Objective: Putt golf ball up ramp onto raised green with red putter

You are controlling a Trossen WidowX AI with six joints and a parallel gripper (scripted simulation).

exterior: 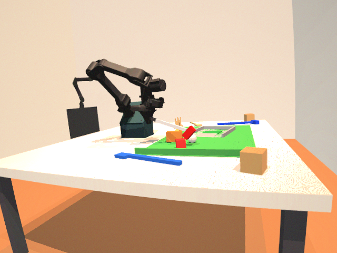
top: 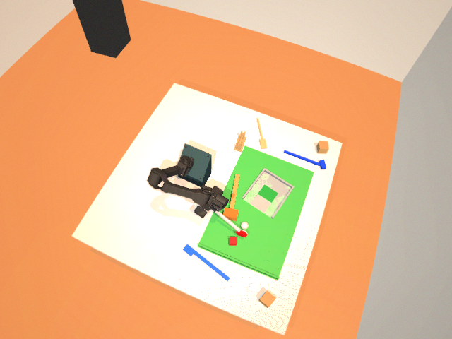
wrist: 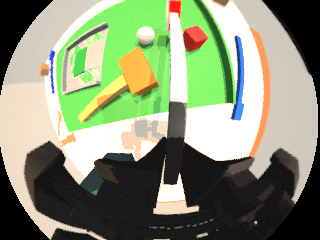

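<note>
My gripper tip is now 11 cm short of the red putter and 3 cm to the left of it. The rest, counted from my gripper tip: red cube 19 cm ahead, 11 cm to the right, 8 cm below; white golf ball 22 cm ahead, 8 cm below; green mat 27 cm ahead, 15 cm to the left, 10 cm below.
</note>
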